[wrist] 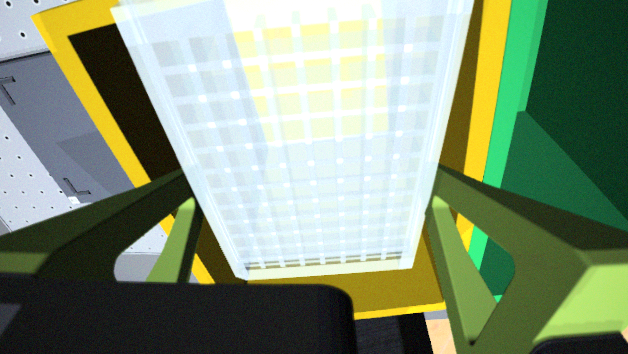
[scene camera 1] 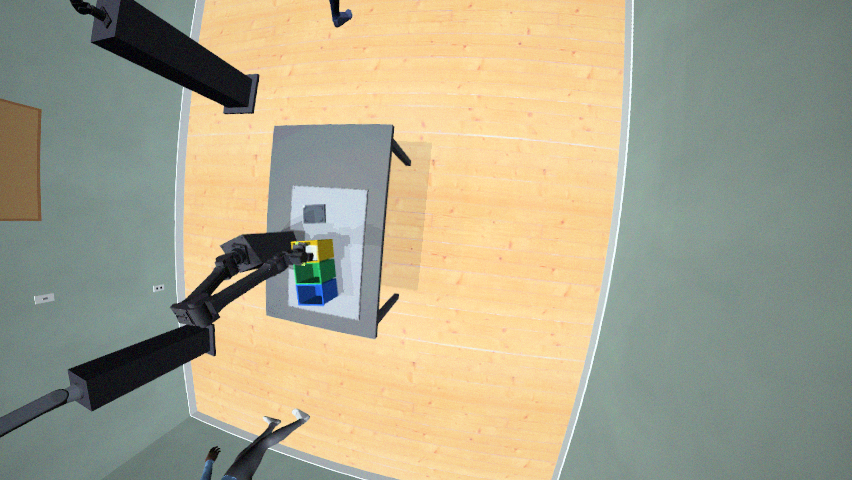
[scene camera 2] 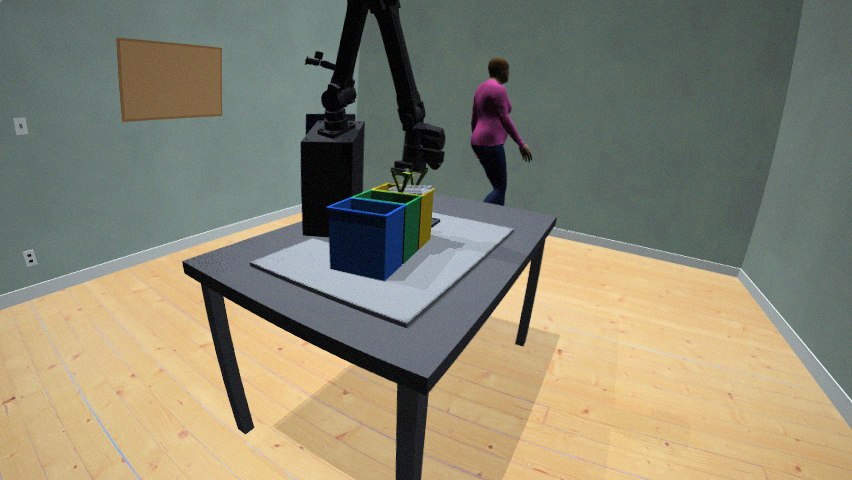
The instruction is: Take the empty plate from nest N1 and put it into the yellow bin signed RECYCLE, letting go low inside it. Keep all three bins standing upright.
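Where they show: gripper, fingertip midpoint: (wrist: 313,175) (scene camera 1: 307,252) (scene camera 2: 407,191); arm's base, link origin: (scene camera 1: 241,253) (scene camera 2: 336,130).
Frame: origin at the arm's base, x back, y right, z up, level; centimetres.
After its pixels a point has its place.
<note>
A clear gridded plate (scene camera 1: 311,252) {x -33.0, y -3.8, z -17.6 cm} (scene camera 2: 417,189) {x -34.1, y -1.8, z -17.3 cm} (wrist: 310,150) {x -31.6, y -3.4, z -17.4 cm} is between my gripper's green fingers. My gripper (scene camera 2: 410,187) {x -29.4, y -3.3, z -18.8 cm} (wrist: 313,175) {x -29.4, y -3.3, z -18.8 cm} is shut on its two long sides. The plate is at about rim height over the mouth of the yellow bin (scene camera 1: 323,249) {x -36.2, y -5.2, z -24.8 cm} (scene camera 2: 425,220) {x -36.4, y -4.1, z -27.7 cm} (wrist: 482,100) {x -33.0, y 2.0, z -18.3 cm}. In the wrist view the plate's near end lies inside the rim outline, and its far left corner overlaps the rim. The yellow bin stands upright; its sign does not show. A dark grey nest (scene camera 1: 314,213) {x -20.8, y -25.7, z -35.1 cm} (wrist: 55,115) {x -22.8, y -26.7, z -35.1 cm} with corner brackets holds no plate; its label does not show.
The green bin (scene camera 1: 327,270) {x -38.8, y 7.9, z -27.0 cm} (scene camera 2: 411,229) {x -38.9, y 8.5, z -27.2 cm} (wrist: 575,190) {x -23.2, y 15.2, z -25.2 cm} stands upright right beside the yellow bin, and the blue bin (scene camera 1: 330,292) {x -41.6, y 21.8, z -27.6 cm} (scene camera 2: 363,244) {x -36.4, y 27.8, z -27.0 cm} stands upright beyond it. All stand on a light mat (scene camera 1: 348,205) {x -44.0, y -33.5, z -36.2 cm} (scene camera 2: 381,298) {x -47.5, y 34.7, z -36.3 cm}. A person (scene camera 2: 491,113) is behind the table (scene camera 2: 453,345) {x -69.8, y 40.4, z -37.6 cm}.
</note>
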